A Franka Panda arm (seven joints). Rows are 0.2 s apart.
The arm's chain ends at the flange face. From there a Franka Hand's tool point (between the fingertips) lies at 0.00 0.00 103.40 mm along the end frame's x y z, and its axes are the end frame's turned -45 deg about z.
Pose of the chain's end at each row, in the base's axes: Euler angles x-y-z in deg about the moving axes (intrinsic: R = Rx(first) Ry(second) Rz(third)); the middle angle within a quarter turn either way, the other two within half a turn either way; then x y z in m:
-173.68 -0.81 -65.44 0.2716 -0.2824 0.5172
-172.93 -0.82 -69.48 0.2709 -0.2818 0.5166
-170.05 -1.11 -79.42 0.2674 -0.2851 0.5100
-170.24 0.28 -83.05 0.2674 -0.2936 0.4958
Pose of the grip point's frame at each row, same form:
-173.68 -0.81 -110.44 0.2701 -0.2710 0.4144
-172.93 -0.82 -114.48 0.2694 -0.2691 0.4140
-170.05 -1.11 -124.42 0.2654 -0.2672 0.4082
-170.24 0.28 -128.05 0.2679 -0.2761 0.3939

